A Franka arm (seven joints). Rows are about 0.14 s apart.
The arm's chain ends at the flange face. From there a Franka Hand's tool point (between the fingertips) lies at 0.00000 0.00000 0.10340 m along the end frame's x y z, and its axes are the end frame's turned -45 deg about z.
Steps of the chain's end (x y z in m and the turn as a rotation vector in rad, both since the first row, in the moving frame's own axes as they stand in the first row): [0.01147 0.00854 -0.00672 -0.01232 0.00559 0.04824]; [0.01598 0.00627 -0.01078 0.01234 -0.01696 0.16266]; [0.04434 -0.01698 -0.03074 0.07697 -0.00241 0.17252]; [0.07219 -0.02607 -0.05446 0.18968 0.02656 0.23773]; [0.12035 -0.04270 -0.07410 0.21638 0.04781 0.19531]
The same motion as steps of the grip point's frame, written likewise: [0.00155 0.01545 -0.00673 -0.01266 -0.00476 0.04824]; [0.00670 0.01357 -0.01080 0.02072 -0.00327 0.16266]; [0.04928 0.01405 -0.03105 0.05613 0.05272 0.17252]; [0.08645 0.02273 -0.05634 0.11534 0.15290 0.23773]; [0.13553 0.04463 -0.07662 0.11920 0.18681 0.19531]
